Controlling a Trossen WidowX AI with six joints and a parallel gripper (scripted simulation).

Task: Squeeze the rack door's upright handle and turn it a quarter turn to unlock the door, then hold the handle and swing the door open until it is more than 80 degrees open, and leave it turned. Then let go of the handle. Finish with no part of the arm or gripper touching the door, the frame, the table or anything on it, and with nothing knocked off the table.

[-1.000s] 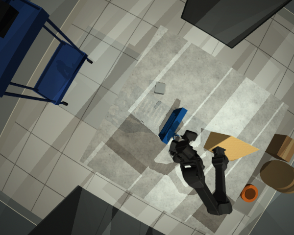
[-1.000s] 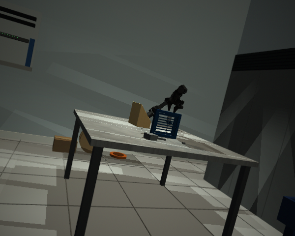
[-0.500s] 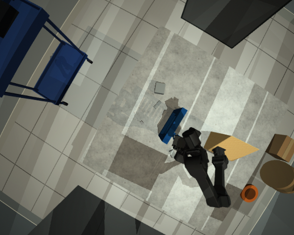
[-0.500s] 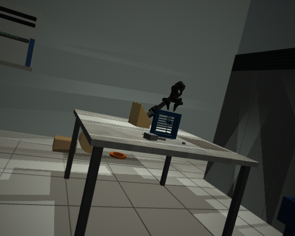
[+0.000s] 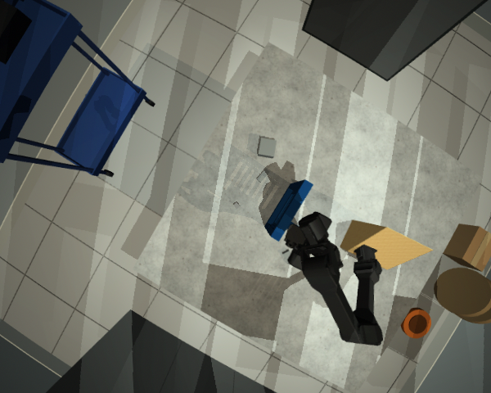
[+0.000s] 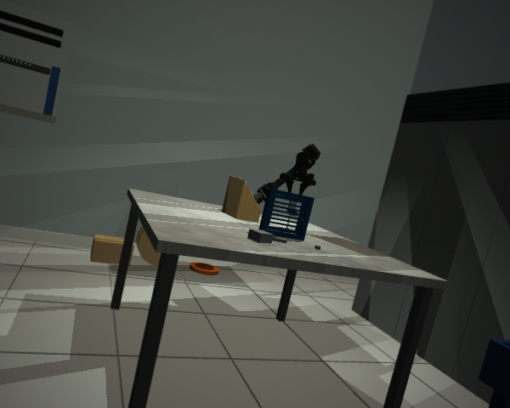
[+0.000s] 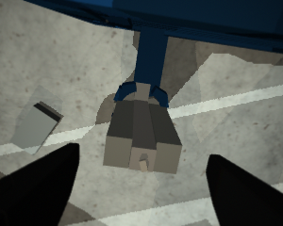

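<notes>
Now: gripper tip 80 mm above the grey handle and 10 mm past it.
</notes>
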